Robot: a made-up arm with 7 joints.
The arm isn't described. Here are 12 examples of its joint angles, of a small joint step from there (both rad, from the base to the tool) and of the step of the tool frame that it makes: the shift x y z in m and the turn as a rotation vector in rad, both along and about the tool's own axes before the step.
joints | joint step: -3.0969 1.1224 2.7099 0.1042 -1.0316 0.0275 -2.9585 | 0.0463 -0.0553 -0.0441 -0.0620 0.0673 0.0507 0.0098
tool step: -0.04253 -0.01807 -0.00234 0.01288 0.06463 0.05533
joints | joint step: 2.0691 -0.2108 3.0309 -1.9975 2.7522 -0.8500 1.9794 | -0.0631 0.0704 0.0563 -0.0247 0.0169 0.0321 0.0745
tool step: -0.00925 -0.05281 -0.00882 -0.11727 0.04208 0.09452
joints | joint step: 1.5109 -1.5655 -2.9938 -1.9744 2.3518 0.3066 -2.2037 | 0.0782 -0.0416 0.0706 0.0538 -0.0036 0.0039 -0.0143
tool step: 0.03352 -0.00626 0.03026 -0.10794 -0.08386 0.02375
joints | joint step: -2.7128 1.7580 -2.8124 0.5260 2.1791 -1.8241 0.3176 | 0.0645 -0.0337 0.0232 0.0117 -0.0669 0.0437 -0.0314
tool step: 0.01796 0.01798 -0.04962 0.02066 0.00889 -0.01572
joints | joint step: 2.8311 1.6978 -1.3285 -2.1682 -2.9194 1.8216 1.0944 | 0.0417 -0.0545 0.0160 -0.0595 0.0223 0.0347 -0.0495
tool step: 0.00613 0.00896 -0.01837 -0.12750 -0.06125 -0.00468
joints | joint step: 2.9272 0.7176 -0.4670 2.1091 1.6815 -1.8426 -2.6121 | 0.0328 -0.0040 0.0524 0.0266 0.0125 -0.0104 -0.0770
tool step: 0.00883 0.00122 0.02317 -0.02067 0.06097 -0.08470
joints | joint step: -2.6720 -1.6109 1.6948 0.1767 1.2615 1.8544 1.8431 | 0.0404 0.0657 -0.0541 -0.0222 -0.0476 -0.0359 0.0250
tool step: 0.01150 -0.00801 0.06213 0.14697 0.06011 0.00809
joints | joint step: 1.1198 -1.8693 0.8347 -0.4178 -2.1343 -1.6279 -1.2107 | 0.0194 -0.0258 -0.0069 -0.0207 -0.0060 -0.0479 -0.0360
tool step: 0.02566 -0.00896 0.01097 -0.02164 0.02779 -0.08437
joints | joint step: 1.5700 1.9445 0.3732 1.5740 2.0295 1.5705 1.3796 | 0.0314 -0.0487 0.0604 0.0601 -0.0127 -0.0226 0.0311
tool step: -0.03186 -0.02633 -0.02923 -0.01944 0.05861 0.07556
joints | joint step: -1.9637 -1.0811 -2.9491 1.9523 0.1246 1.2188 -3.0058 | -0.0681 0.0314 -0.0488 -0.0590 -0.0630 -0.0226 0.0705
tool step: 0.01512 0.04254 0.03538 -0.01891 -0.12612 0.12151
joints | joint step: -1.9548 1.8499 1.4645 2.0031 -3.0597 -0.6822 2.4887 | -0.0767 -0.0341 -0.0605 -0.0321 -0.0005 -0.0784 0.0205
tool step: 0.00574 -0.00270 0.04123 -0.04670 0.00899 0.04099
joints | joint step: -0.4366 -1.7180 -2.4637 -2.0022 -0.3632 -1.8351 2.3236 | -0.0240 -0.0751 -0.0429 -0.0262 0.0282 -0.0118 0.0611
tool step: 0.00536 0.02592 -0.00457 0.01400 -0.00778 0.12751
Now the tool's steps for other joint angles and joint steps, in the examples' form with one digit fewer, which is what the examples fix.
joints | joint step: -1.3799 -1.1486 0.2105 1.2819 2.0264 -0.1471 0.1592 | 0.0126 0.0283 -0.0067 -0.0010 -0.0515 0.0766 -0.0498
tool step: -0.0046 -0.0076 -0.0138 -0.0236 -0.0582 -0.0873
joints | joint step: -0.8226 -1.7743 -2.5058 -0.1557 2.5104 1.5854 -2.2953 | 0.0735 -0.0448 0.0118 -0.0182 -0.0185 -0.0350 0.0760
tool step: 0.0448 0.0378 0.0326 -0.0388 -0.0554 0.1369
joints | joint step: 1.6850 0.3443 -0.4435 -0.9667 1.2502 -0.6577 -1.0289 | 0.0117 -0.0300 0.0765 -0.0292 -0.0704 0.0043 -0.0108
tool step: -0.0383 -0.0198 -0.0314 -0.0560 0.0791 -0.0166
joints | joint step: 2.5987 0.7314 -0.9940 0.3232 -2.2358 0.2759 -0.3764 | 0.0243 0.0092 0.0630 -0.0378 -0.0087 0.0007 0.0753
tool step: 0.0104 -0.0340 0.0039 -0.0399 -0.0114 0.1531
